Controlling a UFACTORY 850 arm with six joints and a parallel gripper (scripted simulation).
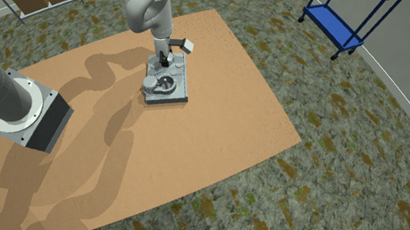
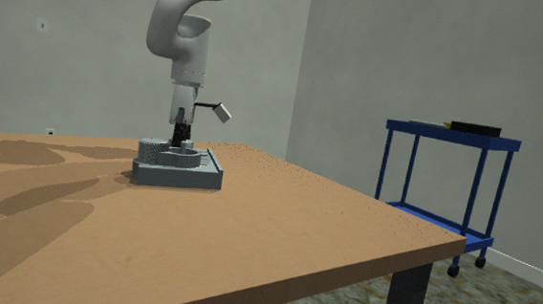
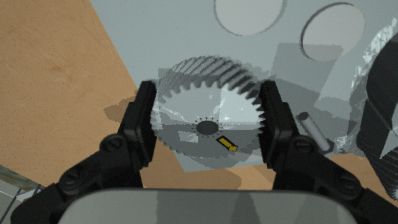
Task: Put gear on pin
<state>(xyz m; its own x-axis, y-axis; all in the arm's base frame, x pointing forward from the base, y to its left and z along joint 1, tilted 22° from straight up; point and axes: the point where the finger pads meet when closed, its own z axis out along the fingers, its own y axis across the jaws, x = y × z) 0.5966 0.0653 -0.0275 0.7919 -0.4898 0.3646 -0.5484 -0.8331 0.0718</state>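
Right now my hand is 8 cm past the grey pin, 5 cm to the left of it and 1 cm above it. From my hand the other things lie so: loose gear right at my hand.
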